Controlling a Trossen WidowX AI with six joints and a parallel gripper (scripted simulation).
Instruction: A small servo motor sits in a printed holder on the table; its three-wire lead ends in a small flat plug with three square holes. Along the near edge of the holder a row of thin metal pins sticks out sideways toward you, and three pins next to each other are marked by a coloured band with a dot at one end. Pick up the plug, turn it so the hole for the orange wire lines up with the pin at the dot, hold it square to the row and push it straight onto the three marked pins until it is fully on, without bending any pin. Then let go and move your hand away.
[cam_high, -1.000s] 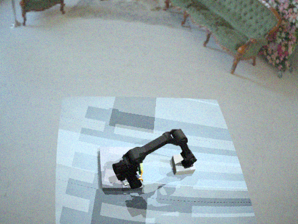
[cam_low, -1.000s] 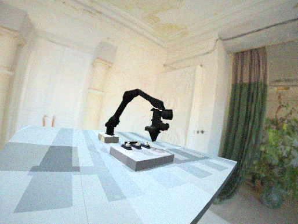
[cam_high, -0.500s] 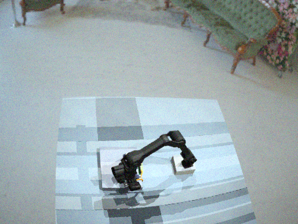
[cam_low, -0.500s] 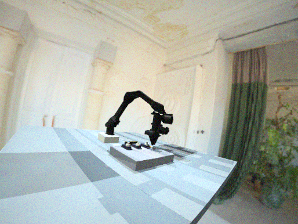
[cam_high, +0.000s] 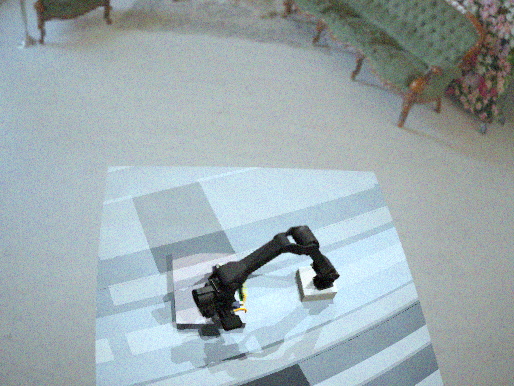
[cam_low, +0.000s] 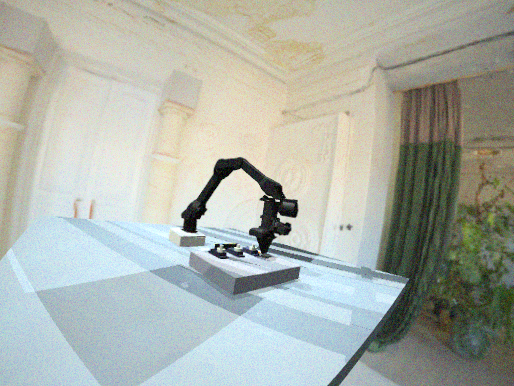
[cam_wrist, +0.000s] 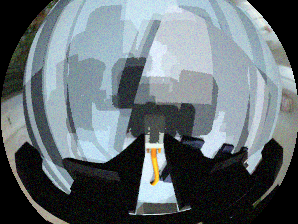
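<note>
My gripper tip is 130 mm to the left of the blue band, 110 mm past it and 20 mm below it. From my gripper tip the other things lie so: grey printed holder 130 mm to the right, 50 mm ahead, 30 mm below.
</note>
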